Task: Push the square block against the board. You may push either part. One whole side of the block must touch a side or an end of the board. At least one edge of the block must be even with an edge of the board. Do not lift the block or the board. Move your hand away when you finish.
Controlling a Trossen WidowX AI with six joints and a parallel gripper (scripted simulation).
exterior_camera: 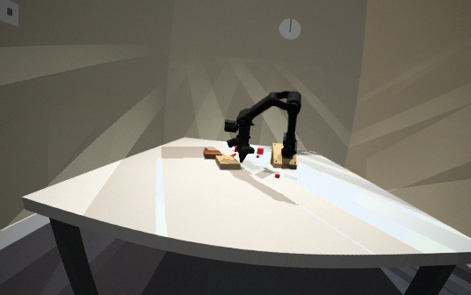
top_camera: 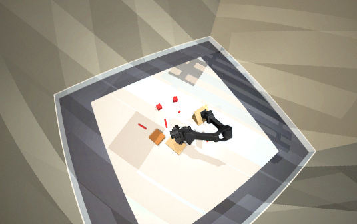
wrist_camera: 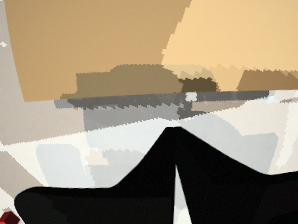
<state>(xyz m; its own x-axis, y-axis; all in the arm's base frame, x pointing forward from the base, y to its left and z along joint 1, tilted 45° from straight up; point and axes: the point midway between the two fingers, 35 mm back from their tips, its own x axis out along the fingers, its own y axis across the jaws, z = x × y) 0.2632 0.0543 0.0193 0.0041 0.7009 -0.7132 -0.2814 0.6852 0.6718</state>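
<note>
My gripper tip is now 70 mm short of the tan board and 20 mm to the right of it. The rest, counted from my gripper tip: orange square block 170 mm ahead, 120 mm to the right.
</note>
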